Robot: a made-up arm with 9 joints. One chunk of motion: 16 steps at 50 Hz.
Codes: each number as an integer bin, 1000 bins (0 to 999) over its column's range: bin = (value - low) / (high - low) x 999, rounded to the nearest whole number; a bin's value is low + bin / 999 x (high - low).
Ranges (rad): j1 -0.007..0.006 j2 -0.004..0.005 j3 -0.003..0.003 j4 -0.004..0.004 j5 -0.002..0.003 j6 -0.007..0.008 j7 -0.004..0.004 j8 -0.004..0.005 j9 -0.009..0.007
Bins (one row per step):
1: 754 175 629 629 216 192 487 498 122
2: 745 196 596 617 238 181 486 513 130
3: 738 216 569 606 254 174 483 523 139
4: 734 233 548 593 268 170 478 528 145
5: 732 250 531 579 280 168 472 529 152
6: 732 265 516 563 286 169 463 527 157
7: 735 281 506 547 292 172 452 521 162
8: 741 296 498 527 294 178 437 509 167
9: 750 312 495 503 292 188 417 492 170
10: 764 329 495 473 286 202 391 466 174
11: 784 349 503 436 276 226 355 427 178
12: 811 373 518 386 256 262 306 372 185
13: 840 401 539 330 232 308 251 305 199
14: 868 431 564 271 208 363 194 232 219
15: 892 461 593 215 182 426 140 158 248
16: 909 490 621 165 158 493 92 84 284
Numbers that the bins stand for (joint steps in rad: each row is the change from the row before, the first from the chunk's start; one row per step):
1: 0.00281 -0.00242 0.00078 0.00104 -0.00092 -0.00412 -0.00010 0.00049 -0.00705
2: 0.00269 -0.00223 0.00058 0.00094 -0.00081 -0.00428 -0.00011 0.00062 -0.00692
3: 0.00260 -0.00205 0.00042 0.00085 -0.00073 -0.00439 -0.00013 0.00071 -0.00677
4: 0.00255 -0.00190 0.00029 0.00075 -0.00066 -0.00445 -0.00017 0.00076 -0.00668
5: 0.00253 -0.00175 0.00019 0.00064 -0.00060 -0.00448 -0.00022 0.00077 -0.00657
6: 0.00253 -0.00161 0.00010 0.00051 -0.00057 -0.00446 -0.00029 0.00075 -0.00649
7: 0.00256 -0.00147 0.00004 0.00038 -0.00054 -0.00442 -0.00038 0.00069 -0.00641
8: 0.00264 -0.00133 -0.00001 0.00022 -0.00053 -0.00433 -0.00050 0.00059 -0.00633
9: 0.00276 -0.00119 -0.00003 0.00003 -0.00054 -0.00418 -0.00066 0.00043 -0.00628
10: 0.00294 -0.00104 -0.00003 -0.00021 -0.00057 -0.00397 -0.00087 0.00020 -0.00621
11: 0.00320 -0.00086 0.00002 -0.00051 -0.00062 -0.00361 -0.00116 -0.00015 -0.00615
12: 0.00355 -0.00064 0.00011 -0.00091 -0.00072 -0.00307 -0.00155 -0.00065 -0.00604
13: 0.00393 -0.00039 0.00024 -0.00136 -0.00084 -0.00238 -0.00199 -0.00125 -0.00581
14: 0.00430 -0.00012 0.00039 -0.00183 -0.00096 -0.00155 -0.00245 -0.00191 -0.00549
15: 0.00461 0.00015 0.00056 -0.00228 -0.00109 -0.00060 -0.00288 -0.00258 -0.00503
16: 0.00483 0.00041 0.00073 -0.00268 -0.00121 0.00040 -0.00326 -0.00324 -0.00445

